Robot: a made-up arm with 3 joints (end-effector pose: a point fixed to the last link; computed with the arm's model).
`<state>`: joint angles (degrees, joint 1 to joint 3).
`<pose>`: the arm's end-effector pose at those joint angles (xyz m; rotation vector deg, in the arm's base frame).
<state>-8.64 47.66 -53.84</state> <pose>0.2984 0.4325 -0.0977 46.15 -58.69 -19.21</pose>
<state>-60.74 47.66 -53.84</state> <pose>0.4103 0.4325 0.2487 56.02 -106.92 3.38</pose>
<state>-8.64 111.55 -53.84</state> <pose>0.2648 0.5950 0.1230 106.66 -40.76 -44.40</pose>
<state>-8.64 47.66 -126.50</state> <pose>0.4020 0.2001 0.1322 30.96 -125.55 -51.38</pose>
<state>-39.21 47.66 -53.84</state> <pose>0.4032 0.4325 0.0940 52.60 -87.12 -6.75</pose>
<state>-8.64 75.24 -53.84</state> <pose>0.2874 0.5334 -0.0258 72.57 -52.90 -30.21</pose>
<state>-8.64 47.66 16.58</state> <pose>-0.0333 0.4107 -0.1280 46.55 7.48 10.41</pose>
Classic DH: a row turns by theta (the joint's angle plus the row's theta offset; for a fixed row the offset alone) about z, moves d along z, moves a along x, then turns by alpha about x. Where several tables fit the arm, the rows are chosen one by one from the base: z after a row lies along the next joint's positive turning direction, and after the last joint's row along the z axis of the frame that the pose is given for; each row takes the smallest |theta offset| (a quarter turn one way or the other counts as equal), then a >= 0, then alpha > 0; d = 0 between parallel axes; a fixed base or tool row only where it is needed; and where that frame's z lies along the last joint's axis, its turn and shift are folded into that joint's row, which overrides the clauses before.
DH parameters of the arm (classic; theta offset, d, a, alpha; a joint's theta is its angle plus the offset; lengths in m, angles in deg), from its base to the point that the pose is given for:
base (fixed): 0 0.19 0 -90
joint 1: 90 0.3347 0.0874 90
joint 2: 0 0.1065 -0.0151 -90
joint 3: 90 -0.1129 0.1164 -90
tool (fixed): 180 -0.265 0 0

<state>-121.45 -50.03 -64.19</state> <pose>-0.0405 0.1050 0.5103 64.98 158.45 35.47</pose>
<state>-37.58 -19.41 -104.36</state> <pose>0.3595 0.2176 0.3657 -21.18 -140.23 13.96</pose>
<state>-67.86 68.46 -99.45</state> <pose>0.3432 0.3455 0.4682 92.14 -139.88 -26.06</pose>
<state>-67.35 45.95 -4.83</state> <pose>0.3265 0.4422 0.0676 41.87 -68.06 25.42</pose>
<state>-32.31 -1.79 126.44</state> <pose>-0.1291 0.2302 0.3239 -0.37 94.12 -1.97</pose>
